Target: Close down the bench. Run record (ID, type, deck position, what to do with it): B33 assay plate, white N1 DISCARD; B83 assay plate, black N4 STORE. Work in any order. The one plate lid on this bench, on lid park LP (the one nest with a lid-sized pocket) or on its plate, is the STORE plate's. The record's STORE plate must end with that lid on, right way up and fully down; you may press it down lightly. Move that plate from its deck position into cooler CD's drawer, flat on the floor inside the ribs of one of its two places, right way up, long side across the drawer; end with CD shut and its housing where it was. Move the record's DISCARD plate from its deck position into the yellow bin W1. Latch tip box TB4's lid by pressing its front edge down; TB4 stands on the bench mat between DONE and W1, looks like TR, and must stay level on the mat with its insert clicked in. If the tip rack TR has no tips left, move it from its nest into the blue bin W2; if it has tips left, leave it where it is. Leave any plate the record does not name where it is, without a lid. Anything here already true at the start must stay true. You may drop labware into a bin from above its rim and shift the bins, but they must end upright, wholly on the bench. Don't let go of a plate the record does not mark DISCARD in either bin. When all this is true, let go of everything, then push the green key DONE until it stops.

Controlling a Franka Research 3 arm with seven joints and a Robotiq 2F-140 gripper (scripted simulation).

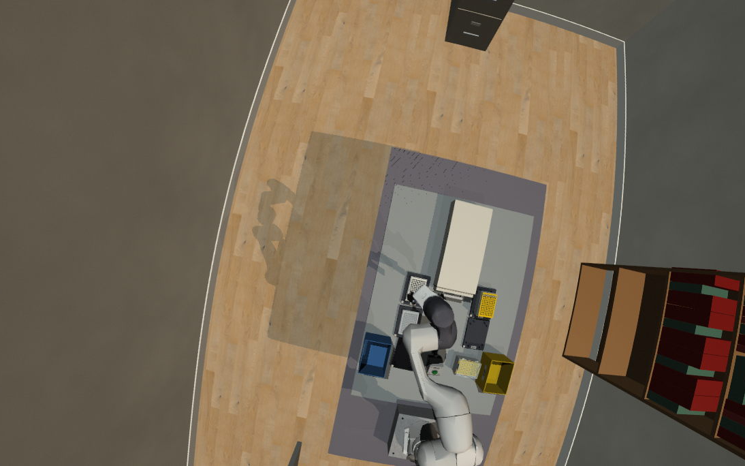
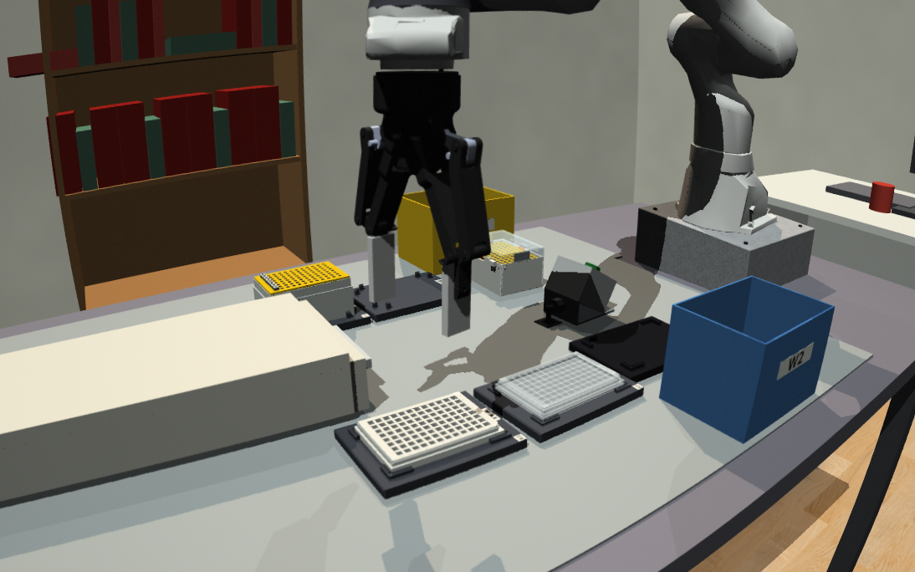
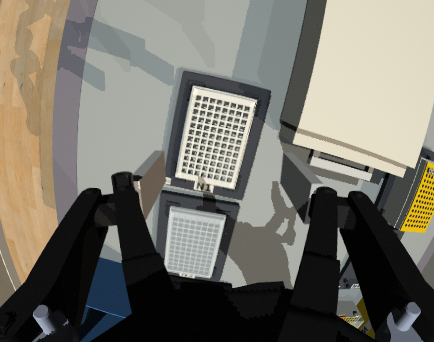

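The white plate is 150 mm below my hand and 10 mm to the left of it. The rest, counted from my hand: clear plate: 180 mm behind, 150 mm below, 10 mm to the left; then nest N1: 160 mm below, 10 mm to the left; then clear plate lid: 180 mm to the right, 140 mm below, 110 mm ahead.
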